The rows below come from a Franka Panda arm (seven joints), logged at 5 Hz.
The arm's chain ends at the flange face. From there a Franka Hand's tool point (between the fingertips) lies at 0.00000 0.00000 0.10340 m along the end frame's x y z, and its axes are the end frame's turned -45 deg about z.
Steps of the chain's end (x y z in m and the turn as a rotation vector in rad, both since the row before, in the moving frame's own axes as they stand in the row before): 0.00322, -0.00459, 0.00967, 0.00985, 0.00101, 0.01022; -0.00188, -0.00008, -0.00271, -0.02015, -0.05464, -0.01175; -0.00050, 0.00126, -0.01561, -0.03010, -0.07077, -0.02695; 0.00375, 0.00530, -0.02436, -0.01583, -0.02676, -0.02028; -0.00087, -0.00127, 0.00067, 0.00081, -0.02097, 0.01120; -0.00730, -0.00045, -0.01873, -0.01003, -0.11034, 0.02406
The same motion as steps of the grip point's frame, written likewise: 0.00632, -0.00161, 0.00966, 0.00625, 0.00768, 0.01022; -0.00675, -0.00387, -0.00289, 0.02439, -0.05288, -0.01175; -0.00865, -0.00233, -0.01592, 0.02876, -0.07133, -0.02695; -0.00422, 0.00563, -0.02441, 0.00773, -0.03012, -0.02028; -0.00118, -0.00311, 0.00065, 0.01540, -0.01426, 0.01120; -0.01354, -0.01290, -0.01936, 0.07093, -0.08511, 0.02406
